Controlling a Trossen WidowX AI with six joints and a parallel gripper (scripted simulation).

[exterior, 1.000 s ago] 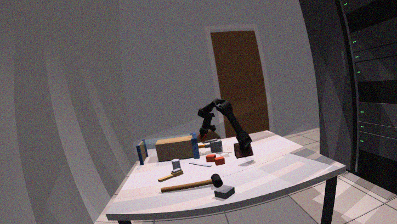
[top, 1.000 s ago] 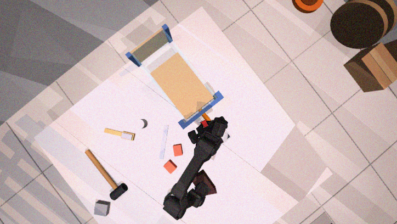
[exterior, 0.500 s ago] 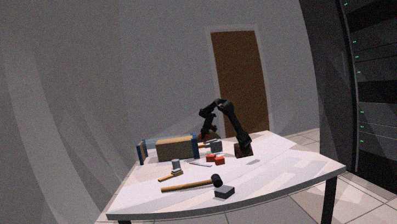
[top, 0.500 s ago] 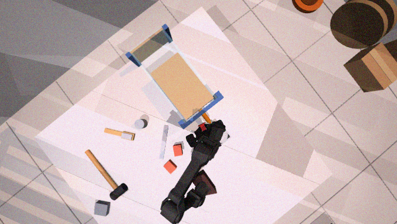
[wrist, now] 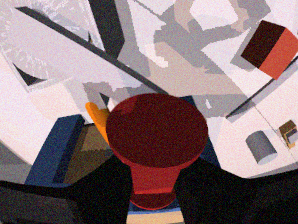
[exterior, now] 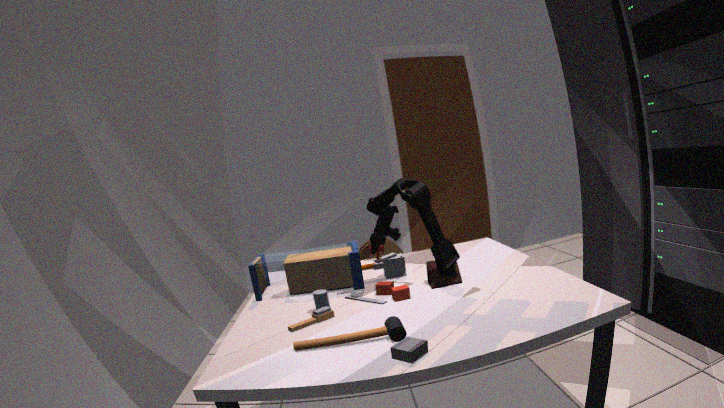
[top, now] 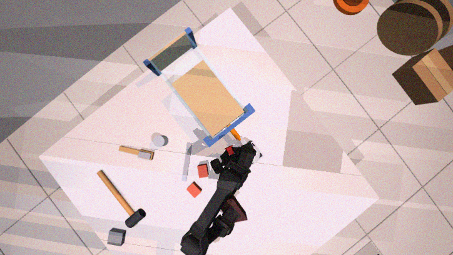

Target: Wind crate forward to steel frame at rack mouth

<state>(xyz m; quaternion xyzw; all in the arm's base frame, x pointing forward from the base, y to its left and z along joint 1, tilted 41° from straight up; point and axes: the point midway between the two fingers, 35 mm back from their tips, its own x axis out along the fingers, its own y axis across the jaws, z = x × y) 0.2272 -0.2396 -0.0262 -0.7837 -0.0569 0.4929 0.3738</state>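
My gripper tip is now 40 mm past the grey crank bar, 30 mm above it and 20 mm to the left of it. The rest, counted from my gripper tip: grey winch: 110 mm behind, 100 mm below, 70 mm to the right; red knob: 20 mm behind; blue steel frame: 70 mm to the right, 70 mm ahead, 30 mm below.
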